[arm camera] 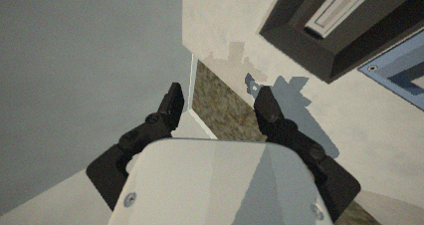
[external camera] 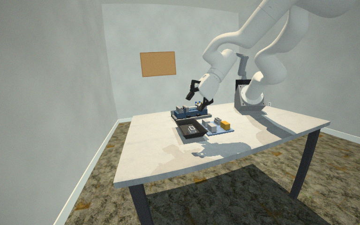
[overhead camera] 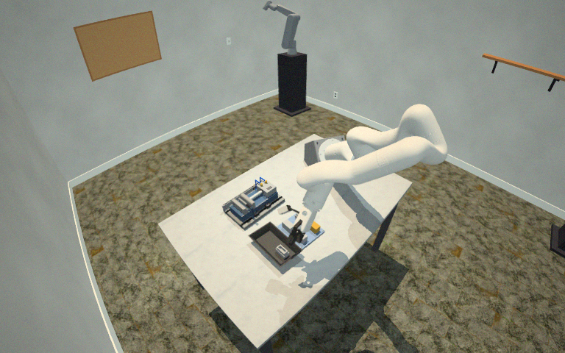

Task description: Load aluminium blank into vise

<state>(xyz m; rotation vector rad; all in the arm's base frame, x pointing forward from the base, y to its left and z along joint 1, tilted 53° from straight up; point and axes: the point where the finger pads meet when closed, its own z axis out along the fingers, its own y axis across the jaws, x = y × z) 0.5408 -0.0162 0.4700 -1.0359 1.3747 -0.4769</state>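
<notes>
My hand is 22 cm past the brass blank, 18 cm above it and 9 cm to the left of it. Also, from my hand: blue vise 43 cm to the right, 16 cm below, 10 cm behind.
</notes>
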